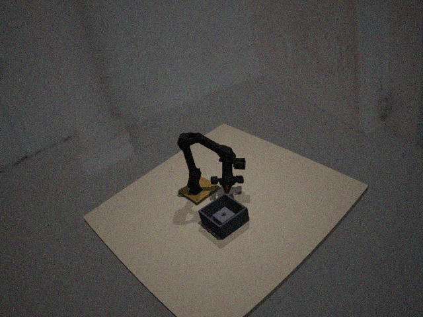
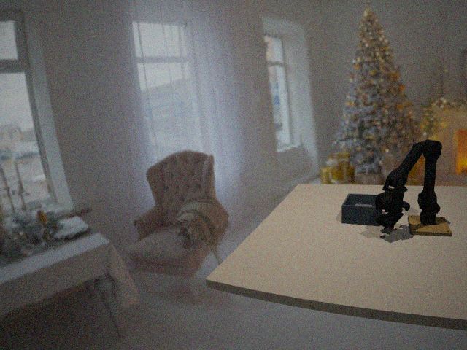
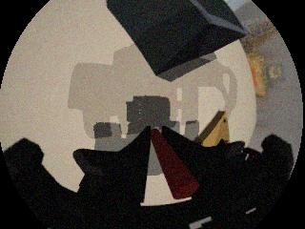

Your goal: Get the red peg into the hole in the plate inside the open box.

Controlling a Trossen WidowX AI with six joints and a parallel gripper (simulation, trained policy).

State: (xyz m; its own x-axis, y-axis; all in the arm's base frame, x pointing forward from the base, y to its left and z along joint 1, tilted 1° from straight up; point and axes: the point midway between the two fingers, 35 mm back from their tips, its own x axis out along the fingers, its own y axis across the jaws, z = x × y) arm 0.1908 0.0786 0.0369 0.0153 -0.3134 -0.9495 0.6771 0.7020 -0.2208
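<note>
Now: gripper tip 120 mm short of the grey plate, 170 mm to the left of it and 20 mm below it. Round my gripper tip: red peg (10 mm to the left, 30 mm above); dark box (120 mm ahead, 170 mm to the right).
</note>
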